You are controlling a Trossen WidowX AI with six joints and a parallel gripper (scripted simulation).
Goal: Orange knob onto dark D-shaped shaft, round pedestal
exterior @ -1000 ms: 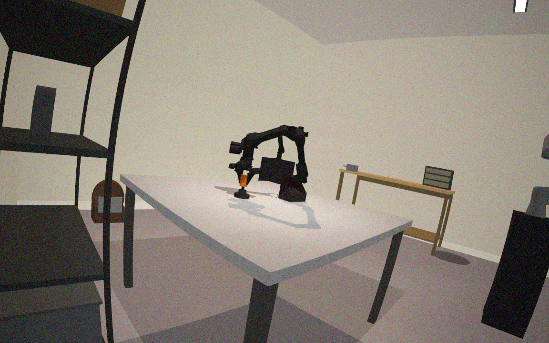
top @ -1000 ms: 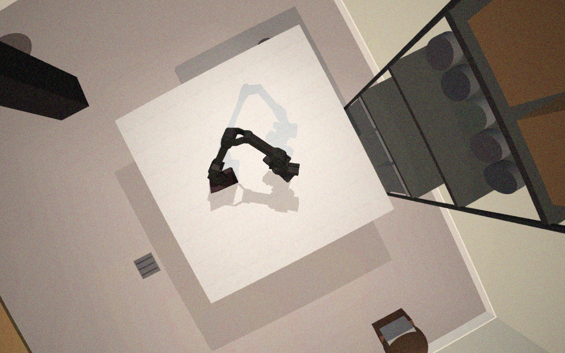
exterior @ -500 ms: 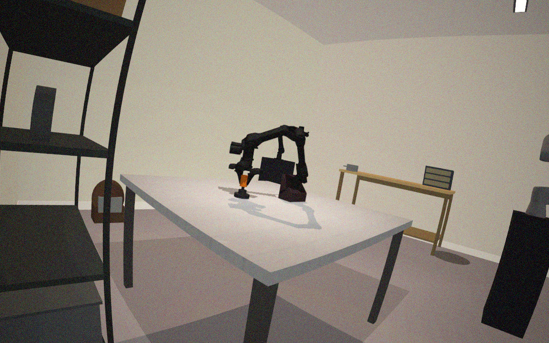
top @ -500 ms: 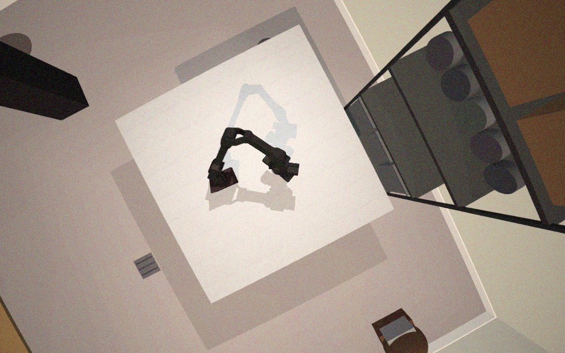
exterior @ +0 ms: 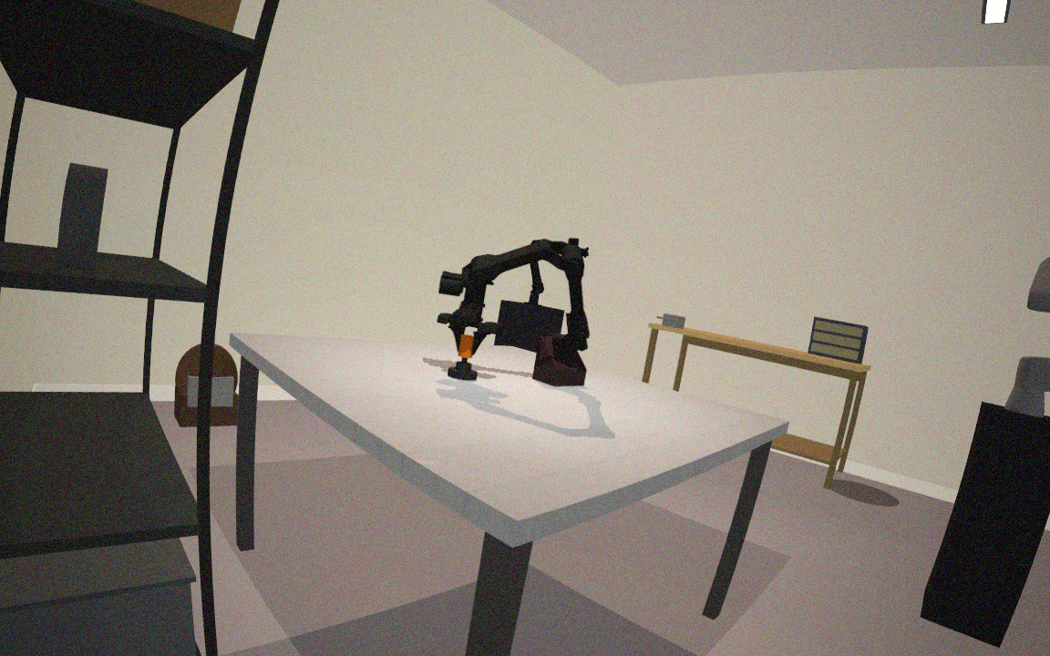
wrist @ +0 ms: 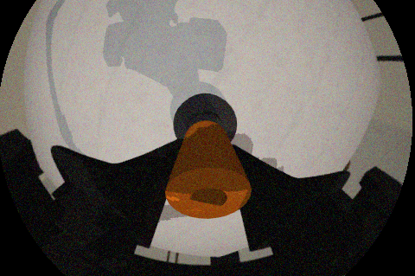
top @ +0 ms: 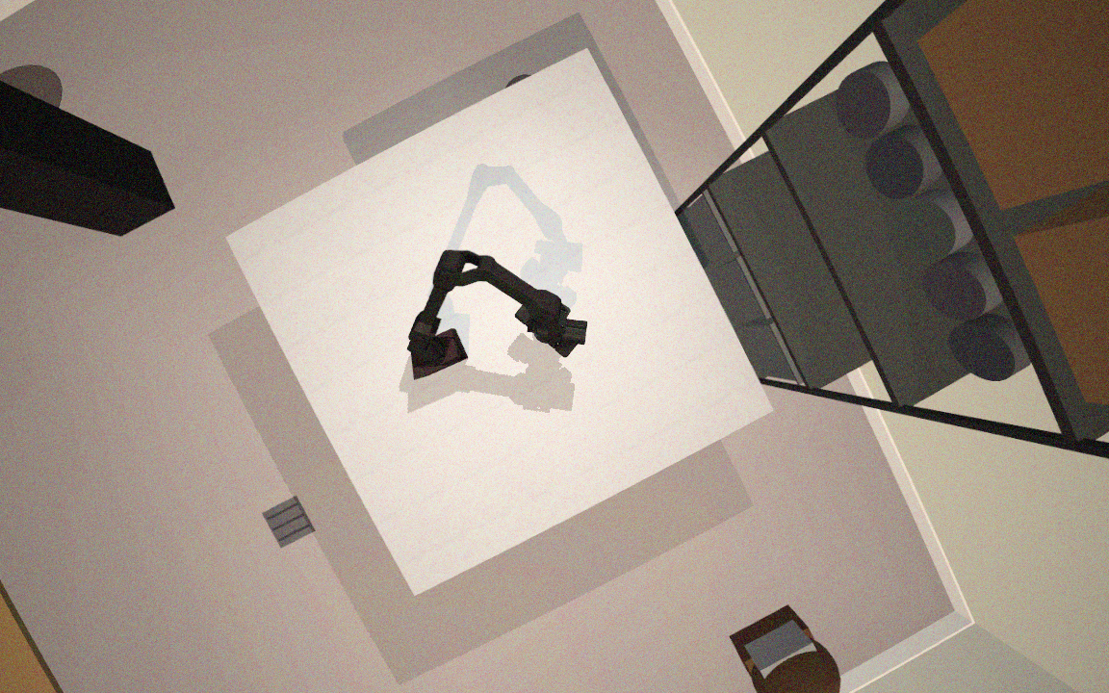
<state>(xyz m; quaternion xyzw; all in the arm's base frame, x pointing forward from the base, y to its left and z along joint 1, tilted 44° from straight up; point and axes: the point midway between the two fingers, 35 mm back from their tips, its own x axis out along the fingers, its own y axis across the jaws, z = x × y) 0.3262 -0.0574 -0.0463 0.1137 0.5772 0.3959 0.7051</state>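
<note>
The orange knob is 20 mm above my gripper tip. From my gripper tip the other things lie so: dark round pedestal 40 mm below.
</note>
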